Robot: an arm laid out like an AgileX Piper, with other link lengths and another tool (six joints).
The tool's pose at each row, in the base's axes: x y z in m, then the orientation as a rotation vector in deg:
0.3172, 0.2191, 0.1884, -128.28, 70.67, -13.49
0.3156, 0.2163, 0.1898, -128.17, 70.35, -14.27
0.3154, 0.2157, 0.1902, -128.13, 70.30, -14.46
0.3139, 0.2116, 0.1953, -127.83, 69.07, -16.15
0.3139, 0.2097, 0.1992, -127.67, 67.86, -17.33
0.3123, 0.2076, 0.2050, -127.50, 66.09, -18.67
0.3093, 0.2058, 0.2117, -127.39, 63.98, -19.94
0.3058, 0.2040, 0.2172, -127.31, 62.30, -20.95
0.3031, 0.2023, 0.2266, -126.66, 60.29, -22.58
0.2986, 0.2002, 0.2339, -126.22, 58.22, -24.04
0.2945, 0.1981, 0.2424, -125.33, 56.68, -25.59
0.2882, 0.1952, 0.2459, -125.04, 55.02, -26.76
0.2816, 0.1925, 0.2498, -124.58, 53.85, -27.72
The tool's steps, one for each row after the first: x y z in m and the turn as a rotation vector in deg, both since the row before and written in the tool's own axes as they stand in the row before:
0.0012, 0.0015, -0.0029, 0.43, 0.36, -0.31
0.0003, 0.0002, -0.0006, 0.10, 0.10, -0.05
0.0020, -0.0001, -0.0064, 1.19, 0.57, -0.98
0.0012, -0.0015, -0.0039, 0.92, 0.28, -0.92
0.0004, -0.0015, -0.0062, 1.18, 0.18, -1.29
-0.0007, -0.0014, -0.0074, 1.24, 0.03, -1.51
-0.0009, -0.0005, -0.0067, 0.96, 0.03, -1.21
-0.0006, -0.0036, -0.0092, 1.69, 0.24, -1.35
-0.0013, -0.0013, -0.0086, 1.48, 0.15, -1.44
-0.0009, -0.0026, -0.0093, 1.65, 0.37, -0.98
-0.0018, 0.0022, -0.0072, 1.10, 0.15, -1.21
-0.0022, 0.0018, -0.0076, 1.01, 0.18, -0.79

